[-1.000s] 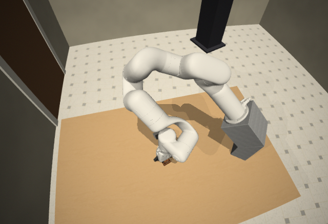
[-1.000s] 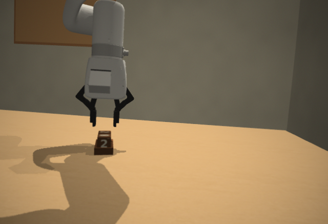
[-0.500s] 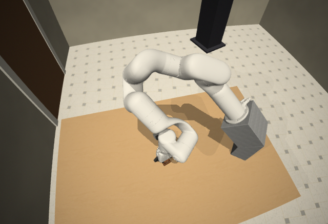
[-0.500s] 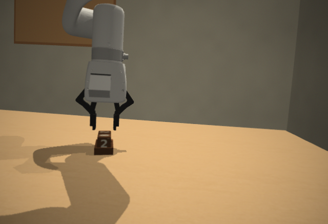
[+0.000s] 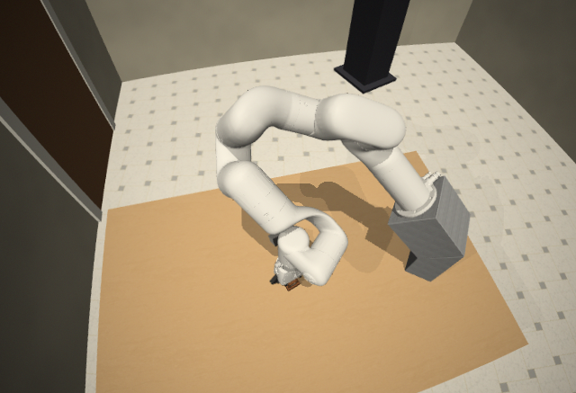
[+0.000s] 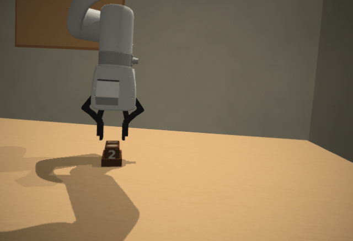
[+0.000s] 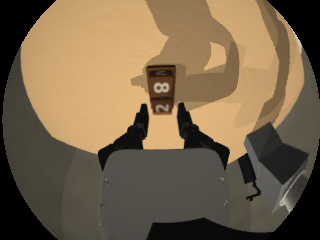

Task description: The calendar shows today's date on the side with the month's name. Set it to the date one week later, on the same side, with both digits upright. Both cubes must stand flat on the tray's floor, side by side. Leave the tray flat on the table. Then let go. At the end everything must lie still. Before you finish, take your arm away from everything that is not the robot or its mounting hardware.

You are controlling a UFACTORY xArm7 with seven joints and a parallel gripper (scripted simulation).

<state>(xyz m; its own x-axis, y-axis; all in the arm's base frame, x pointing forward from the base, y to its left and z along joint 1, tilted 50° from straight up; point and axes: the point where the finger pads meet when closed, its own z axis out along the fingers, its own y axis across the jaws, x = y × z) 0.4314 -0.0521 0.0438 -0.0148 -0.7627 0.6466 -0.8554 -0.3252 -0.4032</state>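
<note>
My hand is 20 mm to the left of the brown tray and 60 mm above it.
</note>
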